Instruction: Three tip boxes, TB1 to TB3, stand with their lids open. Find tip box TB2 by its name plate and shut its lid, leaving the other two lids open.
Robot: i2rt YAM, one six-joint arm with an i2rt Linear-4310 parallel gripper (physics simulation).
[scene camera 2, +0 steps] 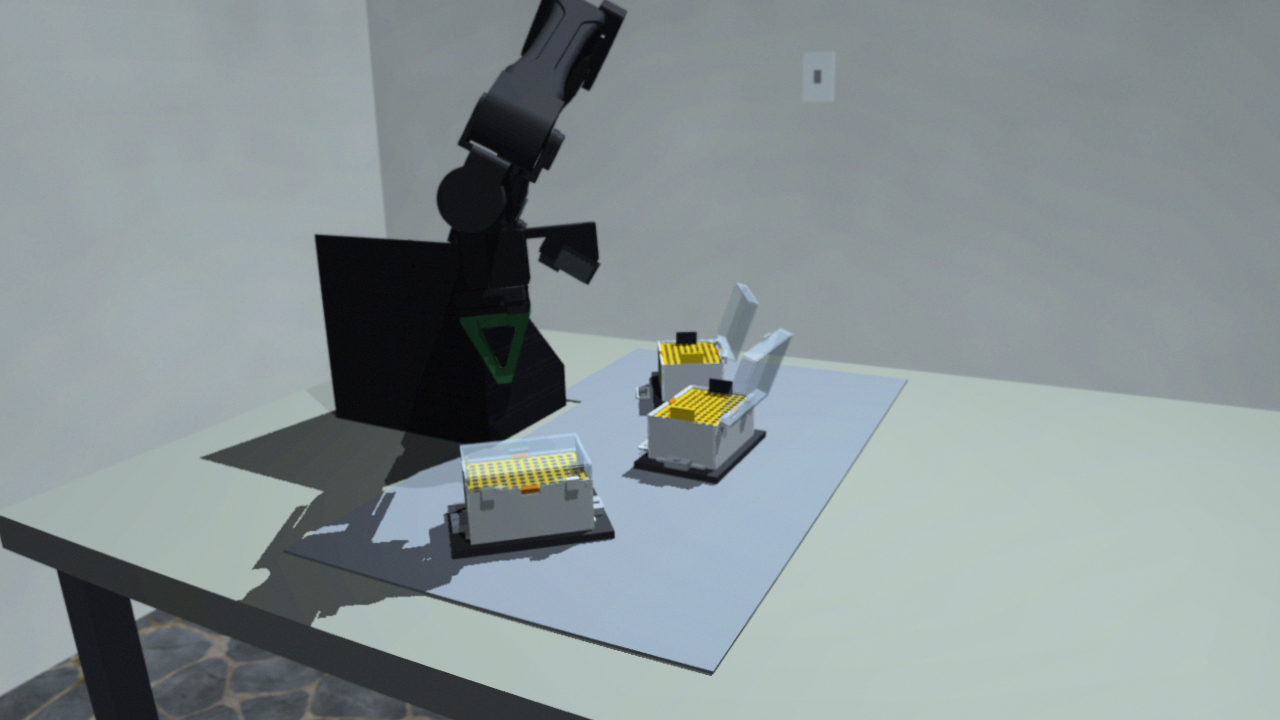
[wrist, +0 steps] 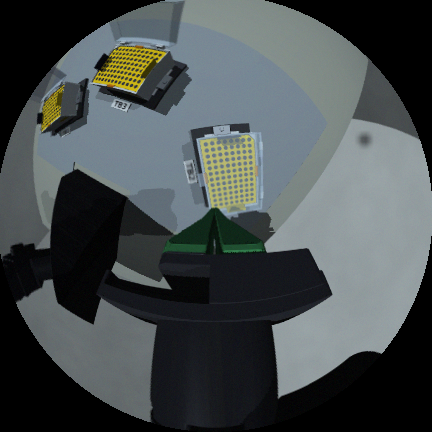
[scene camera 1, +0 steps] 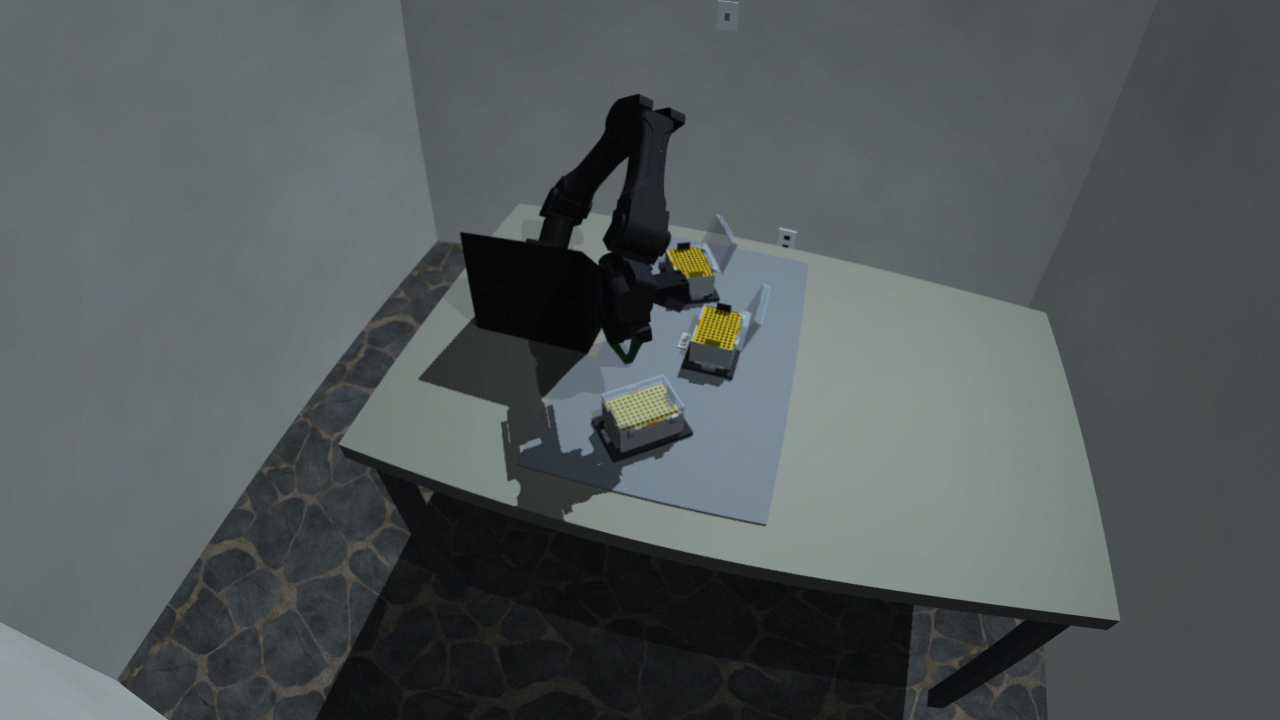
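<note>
Tip box TB2 stands nearest the front of the mat, with its clear lid down over the yellow tip rack; its name plate lies beside it in the wrist view. Tip box TB3 stands in the middle with its lid tilted up. The third tip box stands farthest back, its lid up; its plate is too small to read. My gripper is shut and empty, above and behind TB2, apart from it.
The boxes stand on a blue-grey mat on the pale table. A large black panel stands beside the arm at the left. Black bases lie under the boxes.
</note>
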